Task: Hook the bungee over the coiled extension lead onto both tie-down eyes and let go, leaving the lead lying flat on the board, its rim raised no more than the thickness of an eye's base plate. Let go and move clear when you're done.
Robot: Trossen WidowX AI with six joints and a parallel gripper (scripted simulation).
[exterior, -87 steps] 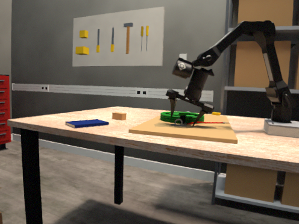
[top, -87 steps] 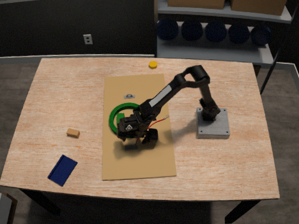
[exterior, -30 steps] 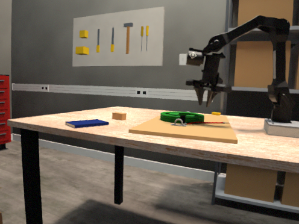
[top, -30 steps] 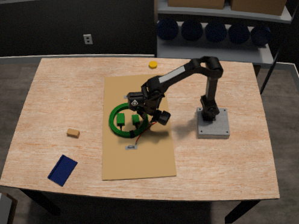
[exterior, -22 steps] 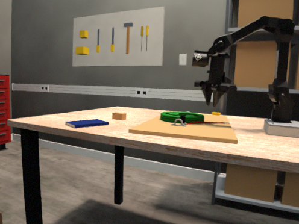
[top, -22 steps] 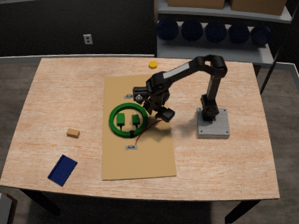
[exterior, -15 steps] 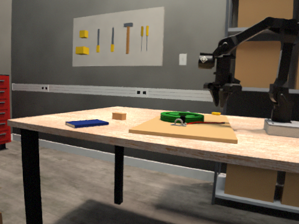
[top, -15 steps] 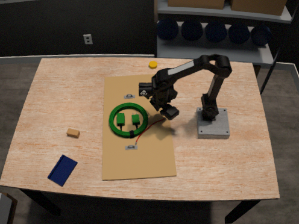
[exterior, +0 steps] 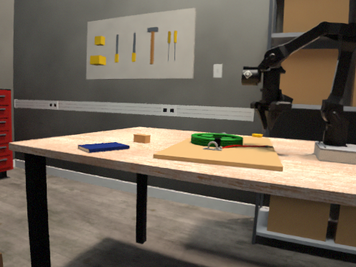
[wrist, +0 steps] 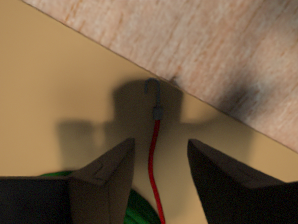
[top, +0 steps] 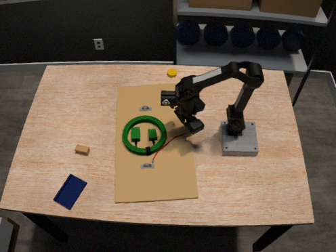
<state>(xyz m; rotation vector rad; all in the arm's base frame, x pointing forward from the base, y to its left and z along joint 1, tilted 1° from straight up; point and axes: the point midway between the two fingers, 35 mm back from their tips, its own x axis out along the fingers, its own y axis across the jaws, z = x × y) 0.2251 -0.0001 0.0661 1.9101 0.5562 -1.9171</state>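
Now: the coiled extension lead 18 cm ahead of my hand, 2 cm to the left of it and 8 cm below it. Round my hand: tan block 46 cm ahead, 9 cm to the left, 10 cm below; then yellow disc 6 cm ahead, 38 cm to the right, 10 cm below; then blue book 49 cm ahead, 29 cm to the left, 10 cm below.
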